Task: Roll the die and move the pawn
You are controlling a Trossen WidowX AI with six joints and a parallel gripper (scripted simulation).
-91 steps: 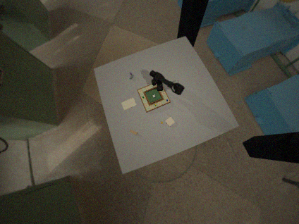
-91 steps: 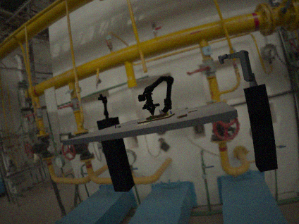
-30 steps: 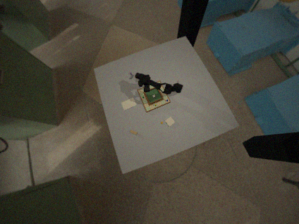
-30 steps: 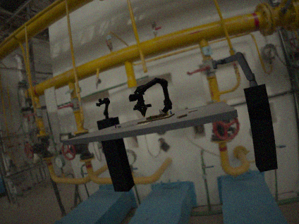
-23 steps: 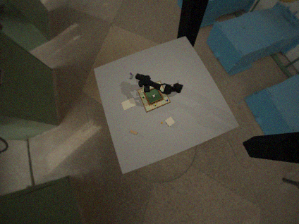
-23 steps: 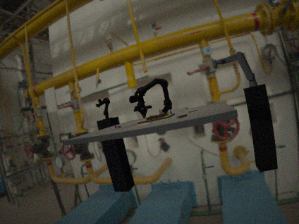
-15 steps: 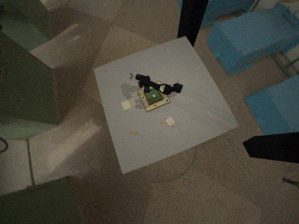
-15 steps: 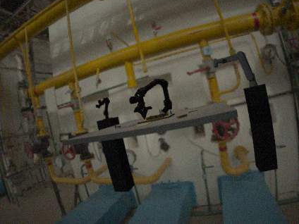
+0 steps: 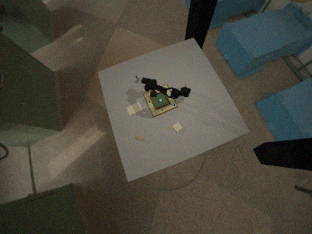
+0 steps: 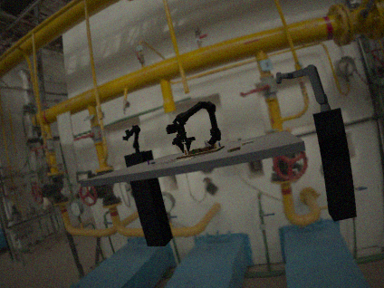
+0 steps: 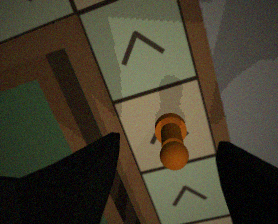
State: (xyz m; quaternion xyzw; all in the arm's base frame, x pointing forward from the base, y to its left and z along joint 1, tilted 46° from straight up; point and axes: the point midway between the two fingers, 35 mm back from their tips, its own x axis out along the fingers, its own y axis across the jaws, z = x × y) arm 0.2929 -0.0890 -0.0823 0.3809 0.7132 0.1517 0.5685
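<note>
My gripper tip is right at the orange pawn. The rest, counted from my gripper tip: green tray 20 mm behind, 110 mm to the left, 20 mm below; grey piece 120 mm ahead, 220 mm to the right, 20 mm below; white die 20 mm behind, 130 mm to the left.
</note>
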